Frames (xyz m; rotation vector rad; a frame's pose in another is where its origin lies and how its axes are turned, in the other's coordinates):
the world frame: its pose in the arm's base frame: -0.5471 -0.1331 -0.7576 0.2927 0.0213 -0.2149
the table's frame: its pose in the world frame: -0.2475 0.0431 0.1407 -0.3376 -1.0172 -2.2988
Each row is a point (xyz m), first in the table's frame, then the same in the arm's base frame.
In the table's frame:
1: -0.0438 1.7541 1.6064
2: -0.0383 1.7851 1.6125
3: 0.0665 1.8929 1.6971
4: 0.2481 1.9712 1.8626
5: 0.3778 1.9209 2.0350
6: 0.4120 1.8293 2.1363
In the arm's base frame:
1: 0.3272 -0.6555 1.4276
2: 0.3382 -0.6790 1.4465
3: 0.3113 -0.7596 1.5966
4: 0.2152 -0.8040 1.8317
5: 0.1033 -0.7248 2.0058
6: 0.0442 -0.6142 2.0697

